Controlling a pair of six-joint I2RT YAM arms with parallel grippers.
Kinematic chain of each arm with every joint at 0, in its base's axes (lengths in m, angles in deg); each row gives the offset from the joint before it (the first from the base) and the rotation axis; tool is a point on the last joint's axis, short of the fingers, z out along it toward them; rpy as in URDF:
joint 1: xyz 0 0 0.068 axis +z
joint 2: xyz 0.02 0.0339 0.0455 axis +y
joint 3: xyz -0.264 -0.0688 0 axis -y
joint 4: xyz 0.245 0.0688 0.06 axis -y
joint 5: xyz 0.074 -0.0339 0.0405 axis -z
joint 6: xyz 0.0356 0 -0.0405 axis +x
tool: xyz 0 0 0 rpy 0 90 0
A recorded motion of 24 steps. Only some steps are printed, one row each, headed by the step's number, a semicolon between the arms.
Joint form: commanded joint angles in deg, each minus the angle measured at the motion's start. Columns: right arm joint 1, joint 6, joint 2, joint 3, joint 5, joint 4; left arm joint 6, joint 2, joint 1, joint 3, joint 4, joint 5.
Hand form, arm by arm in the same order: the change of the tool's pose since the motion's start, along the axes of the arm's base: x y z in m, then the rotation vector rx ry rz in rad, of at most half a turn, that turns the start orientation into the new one. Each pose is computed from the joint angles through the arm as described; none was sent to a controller.
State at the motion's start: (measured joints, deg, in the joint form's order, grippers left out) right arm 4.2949 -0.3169 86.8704 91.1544 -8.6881 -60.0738; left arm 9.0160 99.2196 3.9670 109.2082 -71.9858 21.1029
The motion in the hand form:
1: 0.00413 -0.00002 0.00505 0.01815 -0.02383 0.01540; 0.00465 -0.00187 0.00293 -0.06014 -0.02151 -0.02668
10: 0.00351 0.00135 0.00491 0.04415 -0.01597 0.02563; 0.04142 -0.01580 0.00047 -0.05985 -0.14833 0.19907
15: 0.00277 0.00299 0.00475 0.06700 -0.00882 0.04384; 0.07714 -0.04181 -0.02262 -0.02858 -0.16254 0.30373
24: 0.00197 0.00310 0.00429 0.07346 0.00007 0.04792; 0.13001 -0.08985 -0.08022 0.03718 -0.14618 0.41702
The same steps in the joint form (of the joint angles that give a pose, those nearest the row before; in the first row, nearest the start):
1: -0.22 -0.37 0.68 1.46 -1.40 0.59; -0.37 0.85 0.00 1.29 0.70 3.82
10: -0.13 0.09 0.68 1.46 -2.93 0.33; -14.95 3.65 -3.23 1.31 15.52 -5.22
15: 0.00 0.09 0.68 1.46 -4.55 0.02; -21.86 9.90 -7.50 3.52 21.44 -13.25
24: -0.02 0.09 0.68 1.46 -5.03 -0.46; -29.48 22.62 -13.64 9.16 26.99 -24.02

